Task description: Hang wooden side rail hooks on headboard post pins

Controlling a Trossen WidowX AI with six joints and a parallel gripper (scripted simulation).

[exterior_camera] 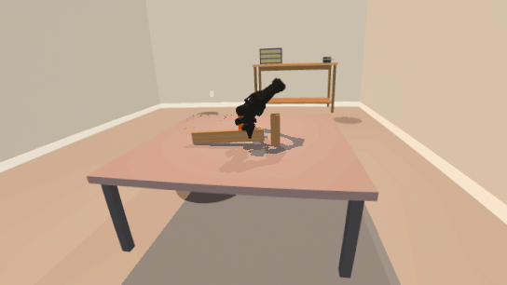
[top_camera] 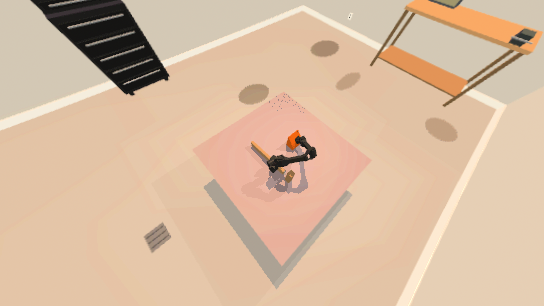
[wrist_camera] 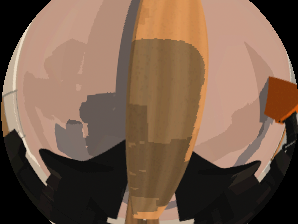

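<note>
The headboard post lies 10 mm ahead of my gripper tip, 150 mm to the left of it and 50 mm above it.
</note>
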